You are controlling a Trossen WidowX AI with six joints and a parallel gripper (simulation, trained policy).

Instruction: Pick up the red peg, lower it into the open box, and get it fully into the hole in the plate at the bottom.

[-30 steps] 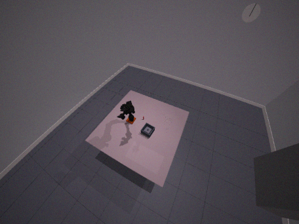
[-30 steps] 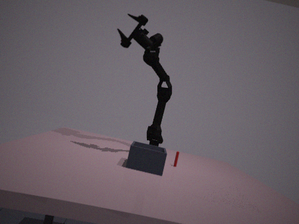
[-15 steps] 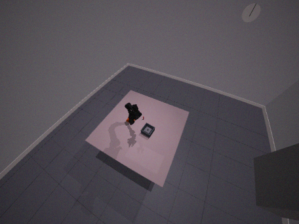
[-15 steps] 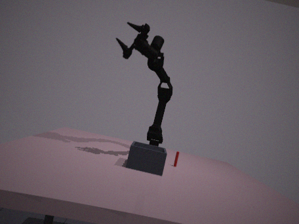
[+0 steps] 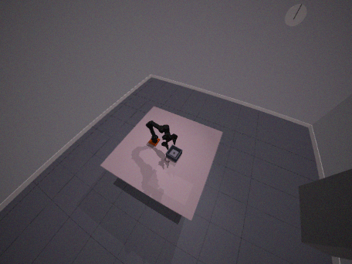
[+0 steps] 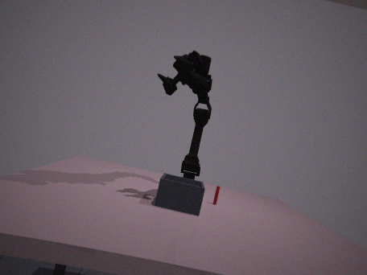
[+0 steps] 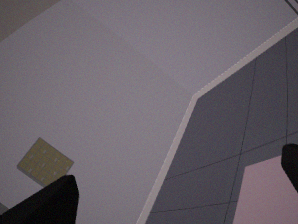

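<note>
My gripper tip is now 22 cm past the red peg, 33 cm to the right of it and 45 cm above it. Also, from my gripper tip: box 5 cm behind, 15 cm to the left, 46 cm below.
</note>
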